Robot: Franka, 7 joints.
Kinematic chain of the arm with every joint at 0, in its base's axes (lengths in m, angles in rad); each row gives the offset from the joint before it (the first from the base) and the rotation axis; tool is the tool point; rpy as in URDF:
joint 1: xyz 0 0 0.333 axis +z
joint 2: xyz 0 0 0 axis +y
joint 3: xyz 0 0 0.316 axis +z
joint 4: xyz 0.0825 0 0 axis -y
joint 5: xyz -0.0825 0 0.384 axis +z
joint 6: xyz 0 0 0 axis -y
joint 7: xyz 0.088 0 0 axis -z
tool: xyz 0 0 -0.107 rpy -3.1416 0 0
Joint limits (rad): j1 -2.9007..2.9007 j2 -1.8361..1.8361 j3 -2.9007..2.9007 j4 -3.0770..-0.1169 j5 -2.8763..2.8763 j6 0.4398..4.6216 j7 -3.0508..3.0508
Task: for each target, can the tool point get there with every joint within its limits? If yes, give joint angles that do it. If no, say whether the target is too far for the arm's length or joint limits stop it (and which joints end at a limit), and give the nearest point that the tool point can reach.
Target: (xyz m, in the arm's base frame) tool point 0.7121 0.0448 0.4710
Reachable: yes | joints -0.4501 0.9026 0.7304 -0.9036 0.6442 1.2986 2.1127
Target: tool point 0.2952 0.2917 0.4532
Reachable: yes | joints -0.3598 -0.8153 0.8542 -2.6574 -1.0846 3.3015 -2.3283
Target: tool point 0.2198 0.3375 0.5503
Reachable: yes | joints -0.1933 -0.6988 1.2715 -2.3798 -1.5727 1.1439 -1.4048
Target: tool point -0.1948 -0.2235 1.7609
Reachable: no: too far | nearest point -0.1146 -0.1315 1.1730 | short by 0.600 m
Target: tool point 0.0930 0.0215 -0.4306
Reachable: no: joint limits stop it (at a limit: joint 2) | nearest point 0.1216 0.0281 -0.3366 | short by 0.098 m
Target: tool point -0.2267 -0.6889 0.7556
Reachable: yes | joints 1.3333 -1.3894 0.1454 -0.4880 0.3449 2.0972 0.4966
